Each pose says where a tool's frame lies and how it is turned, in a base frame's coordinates. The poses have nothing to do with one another.
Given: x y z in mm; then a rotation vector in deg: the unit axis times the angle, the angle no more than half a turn.
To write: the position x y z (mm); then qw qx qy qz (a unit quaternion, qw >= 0). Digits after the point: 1 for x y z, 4 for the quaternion.
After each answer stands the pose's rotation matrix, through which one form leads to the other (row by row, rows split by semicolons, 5 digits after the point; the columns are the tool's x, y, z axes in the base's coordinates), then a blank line. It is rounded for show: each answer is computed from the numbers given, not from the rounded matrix.
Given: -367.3 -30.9 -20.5 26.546 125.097 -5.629
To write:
-367.3 -30.9 -20.5 0.4383 0.1864 0.8784 -0.0395
-0.54626 0.36211 0.75530; 0.29281 0.92739 -0.23284; -0.78477 0.09397 -0.61262

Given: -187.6 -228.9 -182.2 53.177 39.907 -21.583
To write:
-187.6 -228.9 -182.2 0.8196 0.4358 0.3271 -0.1769
0.72350 0.57503 0.38197; -0.00489 0.55757 -0.83012; -0.69031 0.59872 0.40621

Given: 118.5 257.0 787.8 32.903 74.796 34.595
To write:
118.5 257.0 787.8 0.7149 0.2593 0.5894 0.2726
0.15654 -0.08412 0.98408; 0.69543 0.71690 -0.04934; -0.70134 0.69208 0.17072

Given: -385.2 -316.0 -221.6 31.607 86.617 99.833
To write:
-385.2 -316.0 -221.6 0.3754 0.2156 0.5907 0.6809
-0.62516 -0.25656 0.73712; 0.76594 -0.02014 0.64259; -0.15002 0.96632 0.20910

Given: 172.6 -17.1 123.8 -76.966 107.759 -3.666
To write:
172.6 -17.1 123.8 0.4030 -0.5317 0.7445 -0.0253
-0.10977 -0.77131 0.62692; -0.81214 0.43323 0.39082; -0.57305 -0.46625 -0.67397

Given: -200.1 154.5 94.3 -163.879 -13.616 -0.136
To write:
-200.1 154.5 94.3 0.1353 -0.9874 -0.0820 -0.0008
0.98654 0.16223 -0.02059; 0.16179 -0.94991 0.26740; 0.02382 -0.26713 -0.96337

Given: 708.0 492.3 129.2 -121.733 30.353 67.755
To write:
708.0 492.3 129.2 0.3207 -0.8086 0.2016 0.4501
0.51354 -0.61480 -0.59858; -0.03739 -0.71297 0.70020; -0.85725 -0.33720 -0.38913

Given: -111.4 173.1 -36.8 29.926 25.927 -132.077
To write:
-111.4 173.1 -36.8 0.3593 0.2025 0.1755 -0.8939
-0.65975 0.71347 -0.23601; -0.57130 -0.68021 -0.45927; -0.48821 -0.16817 0.85637

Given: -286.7 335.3 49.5 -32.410 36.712 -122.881
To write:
-286.7 335.3 49.5 0.4045 -0.2241 0.2538 -0.8496
-0.57233 0.57356 0.58606; -0.80105 -0.54391 -0.24998; 0.17538 -0.61253 0.77074

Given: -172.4 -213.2 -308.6 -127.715 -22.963 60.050
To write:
-172.4 -213.2 -308.6 0.3174 -0.8470 -0.1523 0.3983
0.63640 0.00515 -0.77134; 0.51083 -0.75208 0.41645; -0.57797 -0.65905 -0.48125

